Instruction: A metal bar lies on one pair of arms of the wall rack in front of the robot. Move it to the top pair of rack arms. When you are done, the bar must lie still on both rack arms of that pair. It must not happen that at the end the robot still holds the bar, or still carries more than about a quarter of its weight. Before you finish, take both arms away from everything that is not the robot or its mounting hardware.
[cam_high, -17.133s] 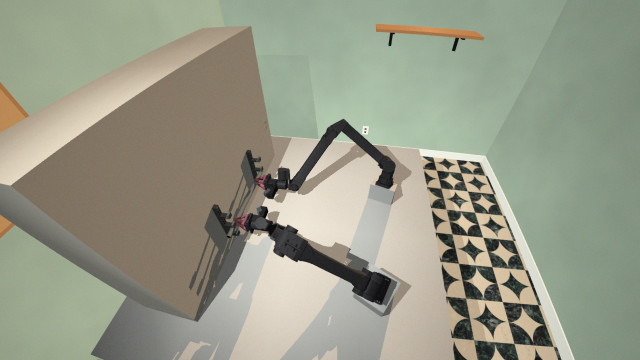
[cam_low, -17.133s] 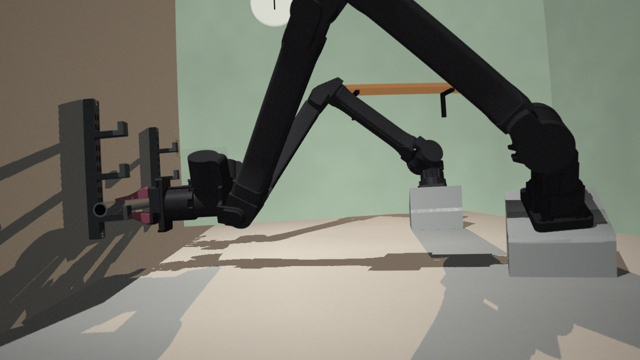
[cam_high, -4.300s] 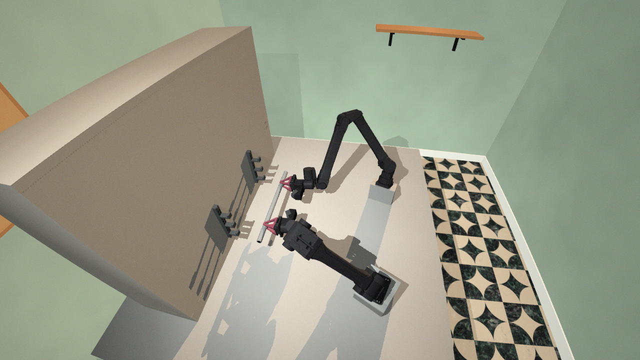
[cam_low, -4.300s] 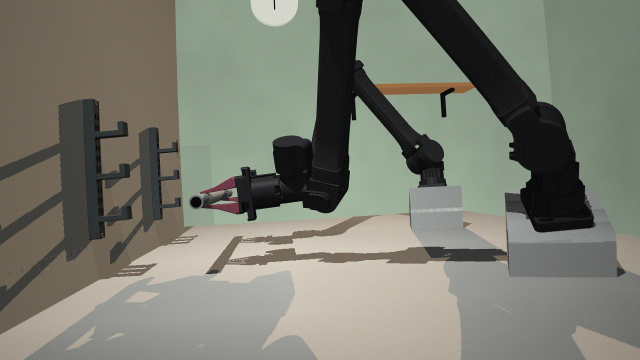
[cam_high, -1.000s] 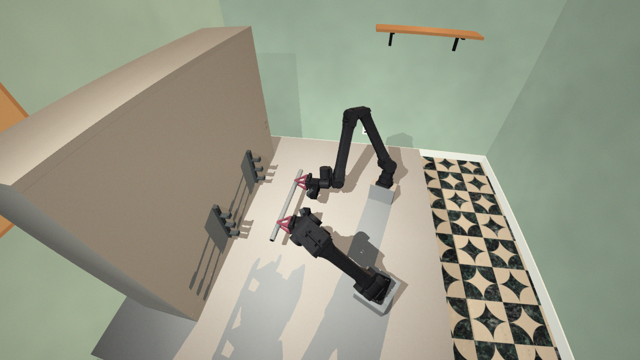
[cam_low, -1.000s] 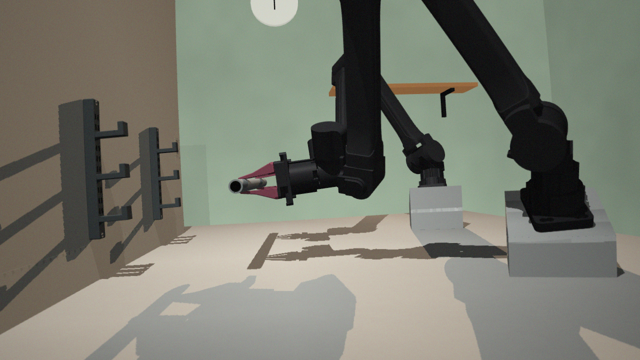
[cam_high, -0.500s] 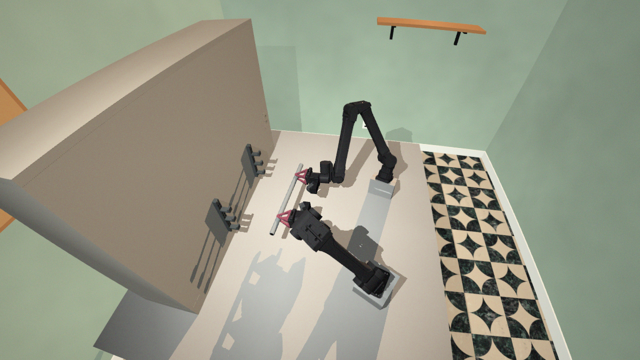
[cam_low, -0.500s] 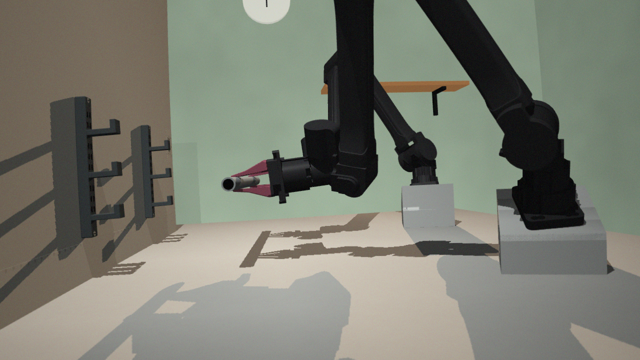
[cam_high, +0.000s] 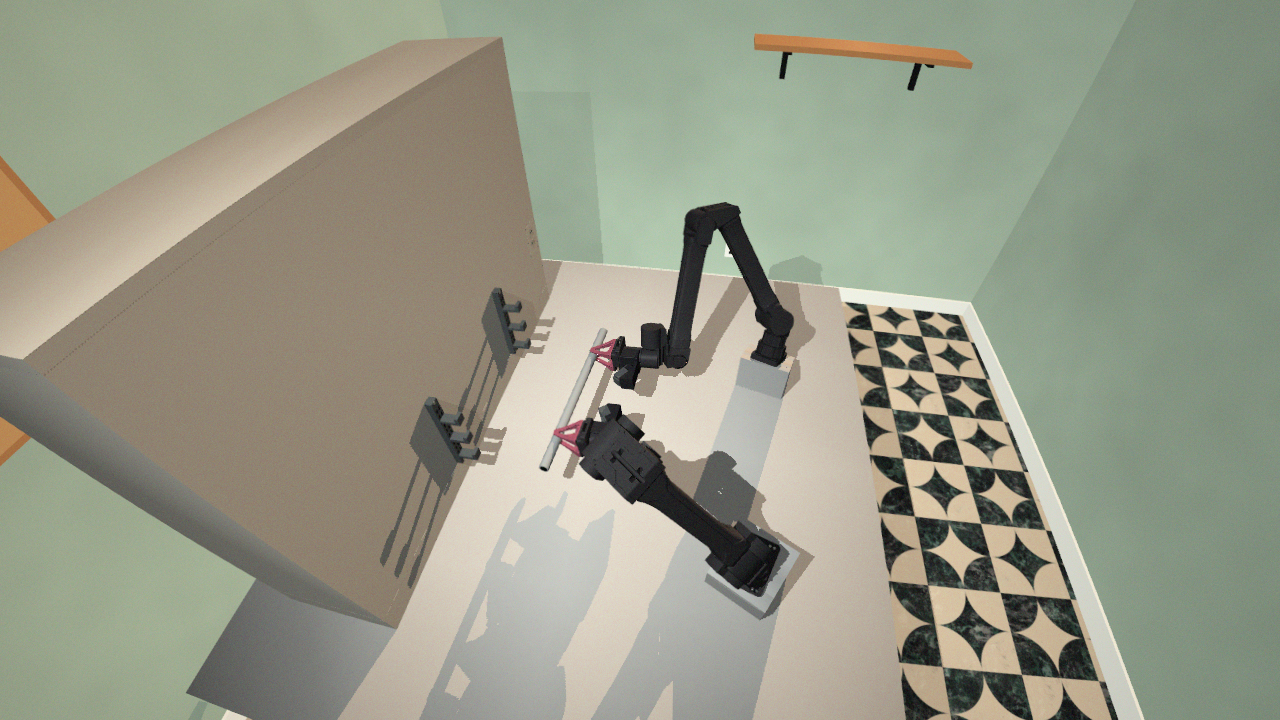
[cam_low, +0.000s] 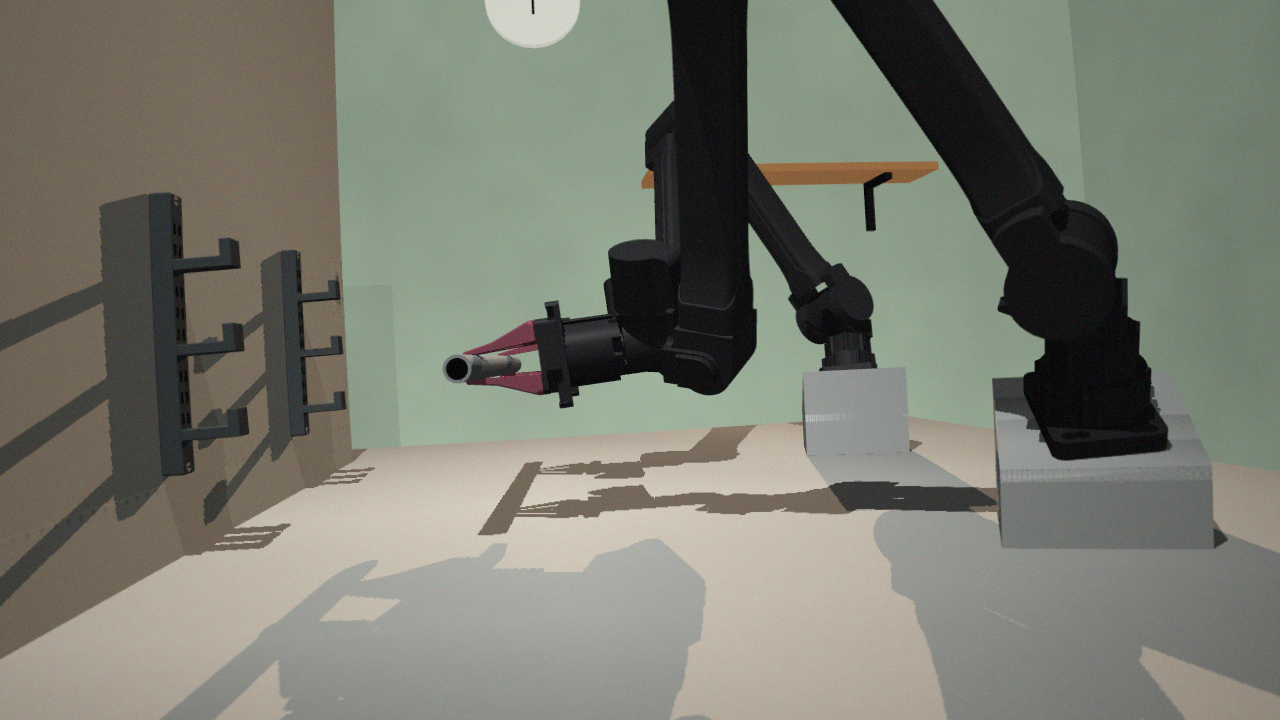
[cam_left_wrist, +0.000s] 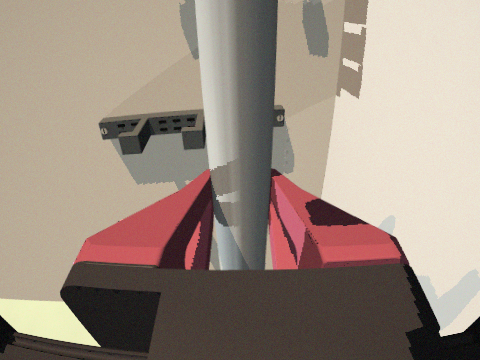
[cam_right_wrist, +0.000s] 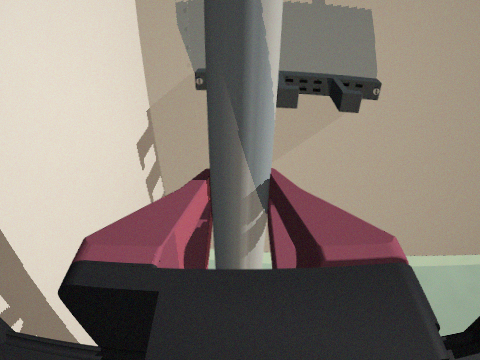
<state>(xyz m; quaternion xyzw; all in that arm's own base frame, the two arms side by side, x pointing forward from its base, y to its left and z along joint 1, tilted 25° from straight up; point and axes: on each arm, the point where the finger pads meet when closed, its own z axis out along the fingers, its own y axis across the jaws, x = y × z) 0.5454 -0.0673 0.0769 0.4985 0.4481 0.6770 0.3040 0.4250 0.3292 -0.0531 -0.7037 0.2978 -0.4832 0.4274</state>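
Now: the grey metal bar 15 cm to the left of my right hand. From my right hand the other things lie so: tall tan wall panel 43 cm ahead, 21 cm to the left, 29 cm above.
Now: left hand 150 mm to the left of the grey metal bar. Also, from my left hand: tall tan wall panel (430 mm ahead, 290 mm above, 90 mm to the right).
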